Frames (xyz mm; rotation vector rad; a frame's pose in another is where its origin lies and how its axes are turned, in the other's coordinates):
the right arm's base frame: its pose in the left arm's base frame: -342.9 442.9 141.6 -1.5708 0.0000 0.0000
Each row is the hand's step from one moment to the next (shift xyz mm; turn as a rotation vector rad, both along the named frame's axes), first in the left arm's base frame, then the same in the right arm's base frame.
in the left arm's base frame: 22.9 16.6 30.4 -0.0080 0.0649 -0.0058
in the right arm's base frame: 22.9 -30.4 16.6 -0.0080 0.0058 0.0649
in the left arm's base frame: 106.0 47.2 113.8 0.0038 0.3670 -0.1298
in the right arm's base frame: 106.0 -113.8 47.2 0.0038 0.1298 0.3670
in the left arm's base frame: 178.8 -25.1 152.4 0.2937 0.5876 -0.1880
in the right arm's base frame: 178.8 -152.4 -25.1 0.2937 0.1880 0.5876
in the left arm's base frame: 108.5 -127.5 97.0 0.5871 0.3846 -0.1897
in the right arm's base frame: 108.5 -97.0 -127.5 0.5871 0.1897 0.3846
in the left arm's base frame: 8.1 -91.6 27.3 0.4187 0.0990 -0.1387
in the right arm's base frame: 8.1 -27.3 -91.6 0.4187 0.1387 0.0990
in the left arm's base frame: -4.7 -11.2 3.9 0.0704 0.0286 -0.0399
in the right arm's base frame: -4.7 -3.9 -11.2 0.0704 0.0399 0.0286
